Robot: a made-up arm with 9 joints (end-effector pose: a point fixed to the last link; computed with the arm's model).
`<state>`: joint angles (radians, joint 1 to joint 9).
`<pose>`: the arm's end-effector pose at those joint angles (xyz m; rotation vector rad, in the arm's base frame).
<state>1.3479 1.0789 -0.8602 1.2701 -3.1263 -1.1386 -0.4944 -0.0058 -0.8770</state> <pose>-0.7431 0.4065 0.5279 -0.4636 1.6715 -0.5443</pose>
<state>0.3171 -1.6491 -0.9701 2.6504 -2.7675 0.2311 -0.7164 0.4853 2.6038</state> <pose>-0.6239 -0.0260 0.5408 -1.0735 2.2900 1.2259</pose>
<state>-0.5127 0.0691 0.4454 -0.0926 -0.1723 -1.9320 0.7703 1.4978 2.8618</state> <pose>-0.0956 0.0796 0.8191 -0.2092 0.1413 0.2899</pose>
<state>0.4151 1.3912 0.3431 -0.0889 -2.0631 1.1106 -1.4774 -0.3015 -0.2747</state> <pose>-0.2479 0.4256 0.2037 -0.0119 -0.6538 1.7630</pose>
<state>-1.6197 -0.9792 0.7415 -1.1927 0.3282 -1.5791 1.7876 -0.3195 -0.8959</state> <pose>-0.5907 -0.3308 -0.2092 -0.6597 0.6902 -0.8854</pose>
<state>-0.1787 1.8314 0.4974 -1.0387 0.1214 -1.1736 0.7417 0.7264 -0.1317</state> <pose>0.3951 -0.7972 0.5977 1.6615 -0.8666 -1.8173</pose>
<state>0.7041 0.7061 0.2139 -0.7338 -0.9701 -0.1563 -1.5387 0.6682 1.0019</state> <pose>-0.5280 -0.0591 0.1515 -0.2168 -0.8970 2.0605</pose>
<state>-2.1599 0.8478 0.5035 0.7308 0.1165 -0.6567 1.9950 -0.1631 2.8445</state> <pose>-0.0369 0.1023 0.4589 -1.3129 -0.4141 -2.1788</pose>
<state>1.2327 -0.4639 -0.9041 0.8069 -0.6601 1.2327 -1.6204 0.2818 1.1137</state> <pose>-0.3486 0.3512 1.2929 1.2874 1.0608 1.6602</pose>
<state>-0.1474 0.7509 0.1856 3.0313 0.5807 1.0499 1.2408 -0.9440 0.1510</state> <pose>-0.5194 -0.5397 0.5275 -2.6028 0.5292 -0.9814</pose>
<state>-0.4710 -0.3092 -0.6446 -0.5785 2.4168 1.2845 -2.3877 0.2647 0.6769</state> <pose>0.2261 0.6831 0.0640 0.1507 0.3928 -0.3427</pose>
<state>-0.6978 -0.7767 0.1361 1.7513 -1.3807 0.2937 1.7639 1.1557 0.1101</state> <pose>-0.4952 -0.1877 0.9170 1.9347 -1.2907 -0.4007</pose>
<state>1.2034 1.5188 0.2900 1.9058 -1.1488 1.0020 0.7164 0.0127 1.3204</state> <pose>-0.1951 0.1740 1.0677 1.0373 1.2719 1.9601</pose>
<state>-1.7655 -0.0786 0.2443 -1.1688 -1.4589 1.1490 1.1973 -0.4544 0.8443</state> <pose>-0.7382 0.0943 0.4525 0.6554 0.3192 1.8446</pose>
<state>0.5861 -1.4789 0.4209 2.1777 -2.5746 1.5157 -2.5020 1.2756 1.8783</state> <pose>-0.9815 -0.2914 0.6609 0.6807 -1.4054 0.9661</pose>
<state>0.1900 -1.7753 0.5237 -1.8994 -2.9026 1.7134 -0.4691 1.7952 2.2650</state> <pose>-0.9015 0.0912 0.3711 -0.9159 0.1802 1.7610</pose>
